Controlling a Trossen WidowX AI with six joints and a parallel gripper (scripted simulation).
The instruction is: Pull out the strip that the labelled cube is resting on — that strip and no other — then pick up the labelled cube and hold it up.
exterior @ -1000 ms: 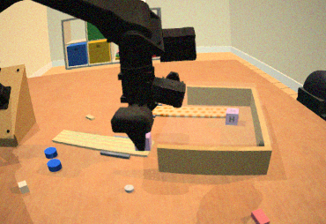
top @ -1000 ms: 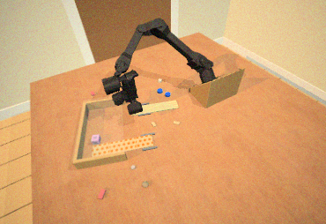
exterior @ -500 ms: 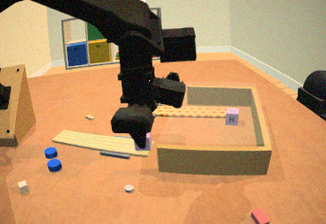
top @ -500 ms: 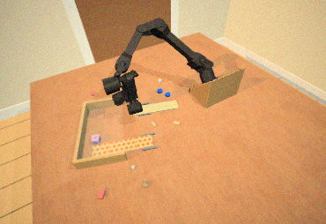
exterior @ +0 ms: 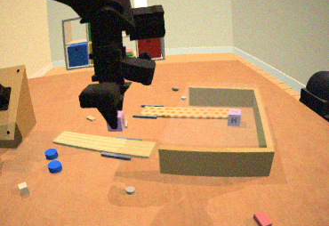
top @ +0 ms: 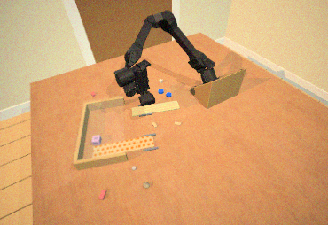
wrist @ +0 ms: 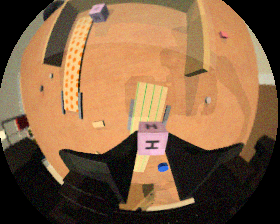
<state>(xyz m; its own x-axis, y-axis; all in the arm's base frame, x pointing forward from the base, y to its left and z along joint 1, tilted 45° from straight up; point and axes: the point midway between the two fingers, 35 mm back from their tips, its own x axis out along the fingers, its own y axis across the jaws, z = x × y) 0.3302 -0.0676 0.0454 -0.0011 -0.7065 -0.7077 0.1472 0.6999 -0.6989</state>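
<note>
Right now my gripper tip is 5 cm past the pale strip, 5 cm above it and 2 cm to the right of it.
</note>
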